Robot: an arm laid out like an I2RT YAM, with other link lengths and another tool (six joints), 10 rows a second.
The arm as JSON. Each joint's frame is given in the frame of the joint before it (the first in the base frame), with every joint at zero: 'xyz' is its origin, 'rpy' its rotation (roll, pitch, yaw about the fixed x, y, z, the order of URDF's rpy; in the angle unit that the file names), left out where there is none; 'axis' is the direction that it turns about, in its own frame. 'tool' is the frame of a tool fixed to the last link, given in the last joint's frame.
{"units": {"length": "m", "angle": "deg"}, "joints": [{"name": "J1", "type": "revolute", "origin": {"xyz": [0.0, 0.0, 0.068], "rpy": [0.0, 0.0, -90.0]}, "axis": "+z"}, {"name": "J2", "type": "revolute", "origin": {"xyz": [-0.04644, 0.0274, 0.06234], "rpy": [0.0, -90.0, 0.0]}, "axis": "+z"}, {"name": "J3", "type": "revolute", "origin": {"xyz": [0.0, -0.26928, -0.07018], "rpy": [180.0, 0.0, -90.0]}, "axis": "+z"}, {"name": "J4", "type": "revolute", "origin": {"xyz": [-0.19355, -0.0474, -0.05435]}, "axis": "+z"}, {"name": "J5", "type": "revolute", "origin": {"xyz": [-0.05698, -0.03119, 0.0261], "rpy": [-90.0, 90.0, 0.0]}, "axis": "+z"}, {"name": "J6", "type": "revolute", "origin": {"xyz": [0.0, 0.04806, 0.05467], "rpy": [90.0, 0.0, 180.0]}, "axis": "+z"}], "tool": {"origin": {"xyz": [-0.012, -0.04, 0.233], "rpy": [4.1, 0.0, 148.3]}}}
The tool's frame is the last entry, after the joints.
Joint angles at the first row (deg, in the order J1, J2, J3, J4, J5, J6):
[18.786 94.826 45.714 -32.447 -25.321 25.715]
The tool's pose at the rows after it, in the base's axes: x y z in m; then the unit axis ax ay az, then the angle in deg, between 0 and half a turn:
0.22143 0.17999 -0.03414 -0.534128 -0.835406 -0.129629 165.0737
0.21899 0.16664 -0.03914 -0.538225 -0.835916 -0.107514 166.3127
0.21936 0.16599 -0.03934 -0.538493 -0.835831 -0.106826 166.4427
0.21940 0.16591 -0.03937 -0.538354 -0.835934 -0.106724 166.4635
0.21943 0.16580 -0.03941 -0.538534 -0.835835 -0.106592 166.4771
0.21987 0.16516 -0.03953 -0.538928 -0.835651 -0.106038 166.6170
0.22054 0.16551 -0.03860 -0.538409 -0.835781 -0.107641 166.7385
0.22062 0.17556 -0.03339 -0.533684 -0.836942 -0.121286 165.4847
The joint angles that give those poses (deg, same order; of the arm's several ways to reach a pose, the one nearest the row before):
[18.787 94.825 45.714 -34.174 -21.278 27.683]
[18.786 94.826 45.735 -35.462 -18.720 27.594]
[18.785 94.825 45.736 -35.443 -18.568 27.616]
[18.785 94.827 45.737 -35.442 -18.546 27.593]
[18.786 94.826 45.734 -35.440 -18.524 27.616]
[18.786 94.806 45.735 -35.418 -18.371 27.660]
[18.786 94.607 45.759 -35.421 -18.393 27.638]
[18.787 94.609 46.392 -35.636 -20.382 27.355]

